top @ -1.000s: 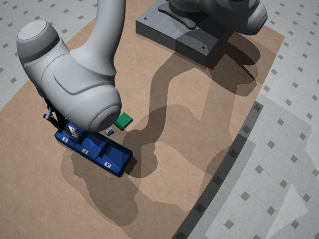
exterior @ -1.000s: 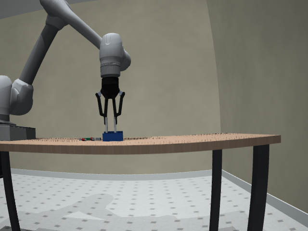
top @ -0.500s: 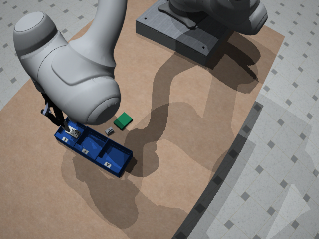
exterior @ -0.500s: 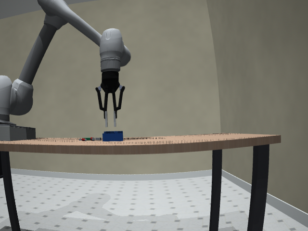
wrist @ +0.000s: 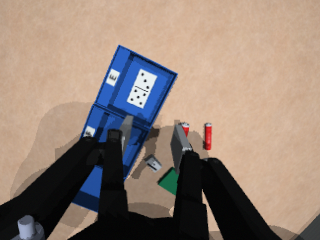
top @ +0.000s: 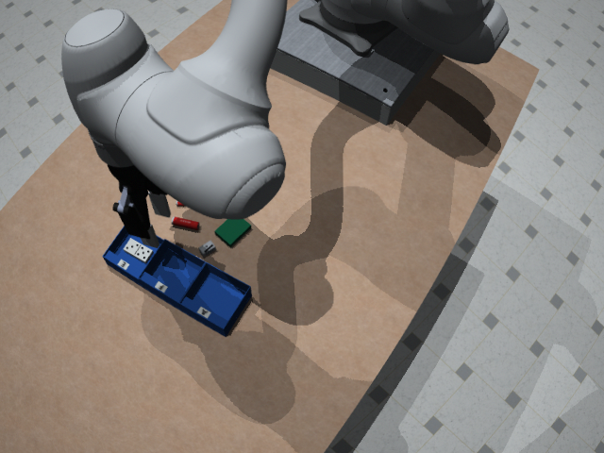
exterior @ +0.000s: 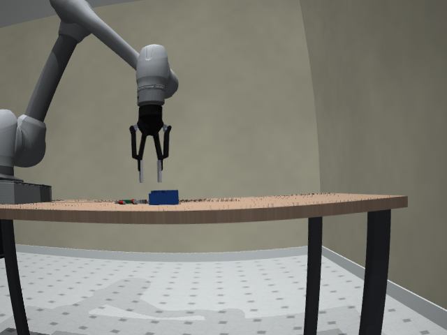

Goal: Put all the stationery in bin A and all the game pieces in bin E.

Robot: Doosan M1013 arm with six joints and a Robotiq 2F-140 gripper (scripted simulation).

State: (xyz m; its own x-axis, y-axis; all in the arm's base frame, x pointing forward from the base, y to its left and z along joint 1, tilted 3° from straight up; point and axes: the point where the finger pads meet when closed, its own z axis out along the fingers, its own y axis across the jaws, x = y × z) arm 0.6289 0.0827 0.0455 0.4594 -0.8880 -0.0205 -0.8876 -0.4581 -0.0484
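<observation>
Right now my hand is 11 cm past the green flat block, 9 cm above it and 7 cm to the right of it. From my hand the other things lie so: blue three-compartment bin 8 cm below, 6 cm to the left, 3 cm ahead; white domino 8 cm below, 4 cm ahead, 2 cm to the right; grey clip-like piece 9 cm below, 6 cm to the left, 5 cm behind.
</observation>
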